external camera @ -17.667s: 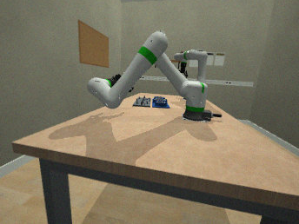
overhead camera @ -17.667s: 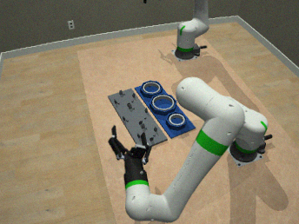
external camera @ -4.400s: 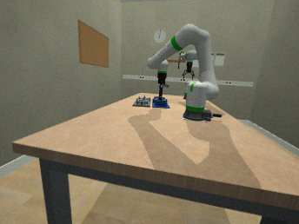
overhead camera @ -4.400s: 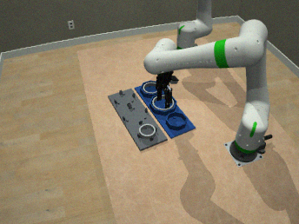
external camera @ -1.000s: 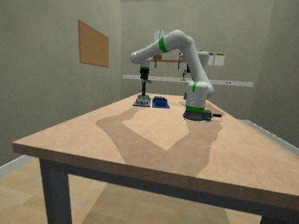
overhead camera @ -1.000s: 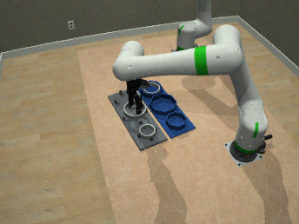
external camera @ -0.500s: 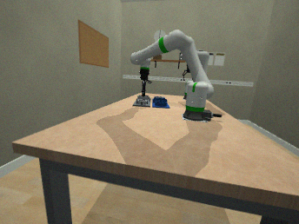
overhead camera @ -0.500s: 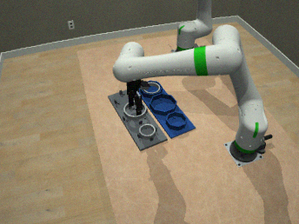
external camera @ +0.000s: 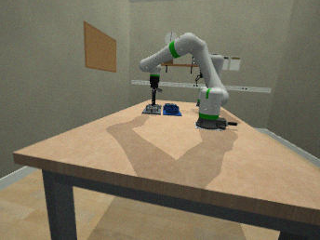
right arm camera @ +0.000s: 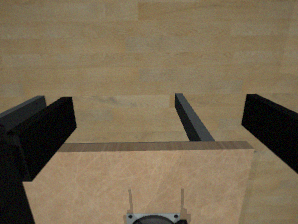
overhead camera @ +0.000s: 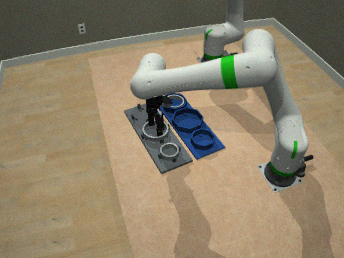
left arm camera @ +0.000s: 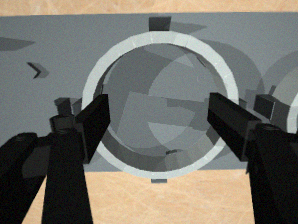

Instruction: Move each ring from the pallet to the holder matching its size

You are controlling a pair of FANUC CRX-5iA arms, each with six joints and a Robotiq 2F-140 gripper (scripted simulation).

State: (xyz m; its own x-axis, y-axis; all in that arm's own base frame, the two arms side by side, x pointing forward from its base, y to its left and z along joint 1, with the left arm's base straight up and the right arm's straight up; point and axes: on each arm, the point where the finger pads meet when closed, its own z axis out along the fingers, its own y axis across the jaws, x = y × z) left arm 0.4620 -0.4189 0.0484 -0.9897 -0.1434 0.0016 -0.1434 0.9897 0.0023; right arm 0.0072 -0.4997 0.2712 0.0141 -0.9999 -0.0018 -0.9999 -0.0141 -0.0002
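Now: left hand 4 cm above the grey holder board. Round my left hand: small ring (15 cm to the left, 3 cm behind, 2 cm below); then blue pallet (17 cm behind, 4 cm to the right, 3 cm below).
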